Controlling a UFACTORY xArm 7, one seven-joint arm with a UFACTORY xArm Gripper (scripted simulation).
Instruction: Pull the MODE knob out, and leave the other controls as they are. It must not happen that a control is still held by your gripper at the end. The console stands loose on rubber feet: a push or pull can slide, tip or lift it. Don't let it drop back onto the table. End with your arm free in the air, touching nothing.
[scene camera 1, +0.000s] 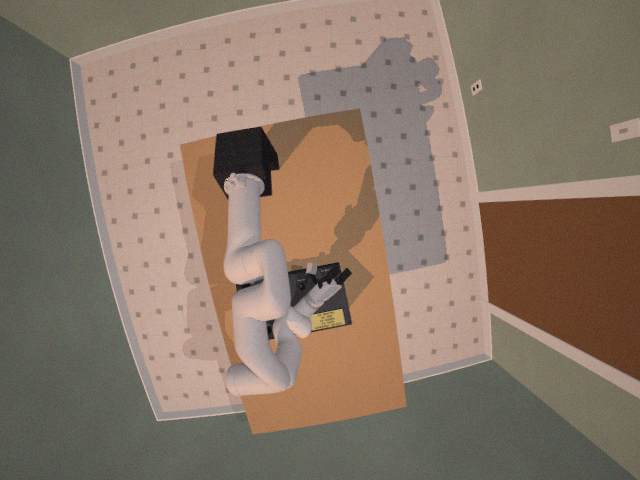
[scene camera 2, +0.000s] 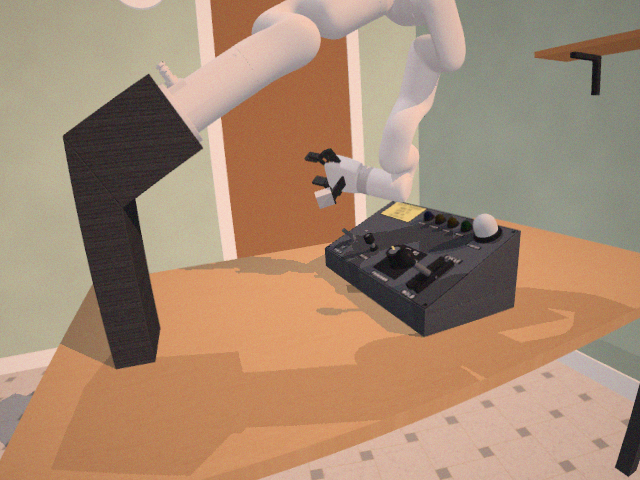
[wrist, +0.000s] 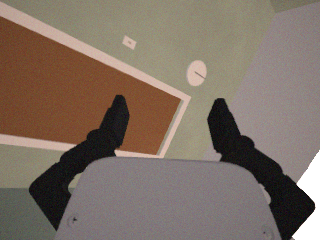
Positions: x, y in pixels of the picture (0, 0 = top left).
Scene:
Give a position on a dark grey console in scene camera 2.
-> At 477, 278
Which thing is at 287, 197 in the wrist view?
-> My gripper.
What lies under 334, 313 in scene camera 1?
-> A dark grey console.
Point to my gripper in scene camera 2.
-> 310, 168

